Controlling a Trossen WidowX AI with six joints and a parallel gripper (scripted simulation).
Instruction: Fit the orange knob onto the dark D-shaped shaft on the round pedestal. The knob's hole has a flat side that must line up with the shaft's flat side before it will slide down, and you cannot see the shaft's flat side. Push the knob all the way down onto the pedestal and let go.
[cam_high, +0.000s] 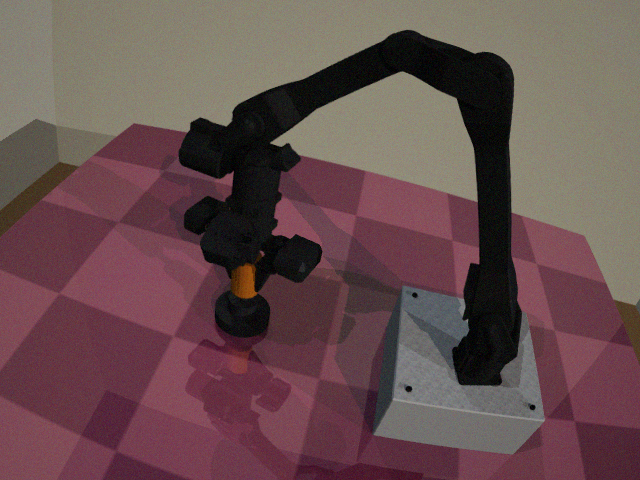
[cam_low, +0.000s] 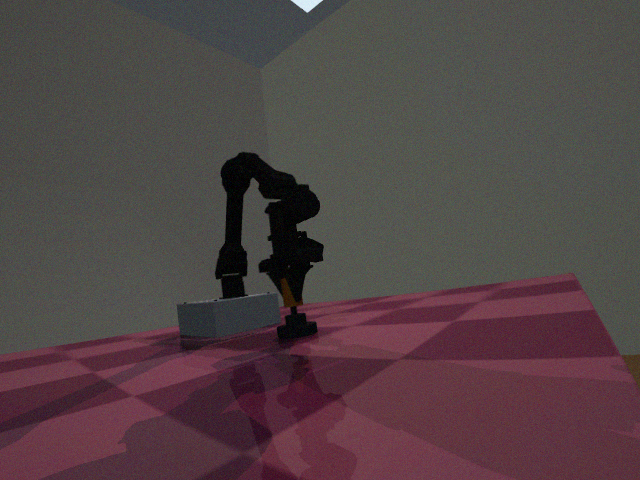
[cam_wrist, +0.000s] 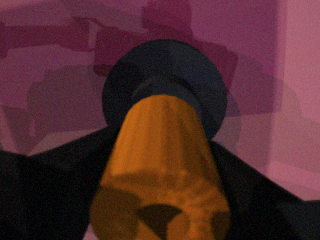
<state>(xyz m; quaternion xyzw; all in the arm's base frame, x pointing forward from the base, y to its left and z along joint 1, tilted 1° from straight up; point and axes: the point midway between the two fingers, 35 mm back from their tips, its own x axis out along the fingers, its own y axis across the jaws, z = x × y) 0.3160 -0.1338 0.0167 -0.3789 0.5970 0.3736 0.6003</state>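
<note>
The orange knob lies 20 mm above my gripper tip. Also, from my gripper tip: round pedestal (40 mm below).
</note>
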